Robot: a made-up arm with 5 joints.
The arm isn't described. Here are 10 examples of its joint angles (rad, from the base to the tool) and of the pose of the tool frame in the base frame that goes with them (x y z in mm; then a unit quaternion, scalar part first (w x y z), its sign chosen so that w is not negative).
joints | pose
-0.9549 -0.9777 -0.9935 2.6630 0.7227 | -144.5 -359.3 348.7 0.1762 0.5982 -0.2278 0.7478
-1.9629 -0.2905 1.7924 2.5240 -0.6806 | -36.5 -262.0 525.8 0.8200 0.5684 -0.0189 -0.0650
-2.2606 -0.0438 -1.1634 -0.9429 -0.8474 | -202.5 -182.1 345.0 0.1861 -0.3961 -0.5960 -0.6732
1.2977 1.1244 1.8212 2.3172 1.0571 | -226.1 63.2 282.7 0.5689 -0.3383 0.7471 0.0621
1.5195 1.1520 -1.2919 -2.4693 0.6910 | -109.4 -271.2 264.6 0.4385 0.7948 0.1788 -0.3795
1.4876 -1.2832 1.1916 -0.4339 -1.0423 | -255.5 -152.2 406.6 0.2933 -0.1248 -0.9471 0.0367
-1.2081 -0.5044 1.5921 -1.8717 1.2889 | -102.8 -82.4 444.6 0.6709 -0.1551 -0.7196 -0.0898
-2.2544 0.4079 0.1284 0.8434 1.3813 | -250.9 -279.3 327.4 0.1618 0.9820 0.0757 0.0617
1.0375 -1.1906 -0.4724 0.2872 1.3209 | -150.6 -144.6 410.4 0.1833 -0.5287 0.4616 0.6884
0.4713 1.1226 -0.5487 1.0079 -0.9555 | -42.6 -189.6 192.5 0.7339 -0.6274 0.2169 -0.1438
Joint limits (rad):
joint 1: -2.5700..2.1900
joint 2: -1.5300..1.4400
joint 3: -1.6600..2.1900
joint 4: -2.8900..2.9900
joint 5: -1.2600..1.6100
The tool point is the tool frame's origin. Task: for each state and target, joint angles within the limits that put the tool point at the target. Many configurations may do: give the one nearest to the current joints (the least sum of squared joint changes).
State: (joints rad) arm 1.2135 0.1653 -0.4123 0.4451 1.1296
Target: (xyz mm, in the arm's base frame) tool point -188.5 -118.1 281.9
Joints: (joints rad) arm 1.9821 0.9500 -0.9757 0.0539 1.6100
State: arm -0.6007 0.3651 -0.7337 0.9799 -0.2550
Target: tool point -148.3 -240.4 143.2
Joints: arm -0.7448 0.6370 -1.4089 1.6051 -0.6667
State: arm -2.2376 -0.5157 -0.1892 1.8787 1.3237
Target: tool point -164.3 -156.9 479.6
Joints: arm -2.3087 -1.2374 0.4048 1.2669 1.2048
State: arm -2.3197 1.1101 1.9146 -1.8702 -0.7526
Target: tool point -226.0 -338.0 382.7
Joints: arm -2.5700 1.3891 1.5585 -2.2636 -0.6437
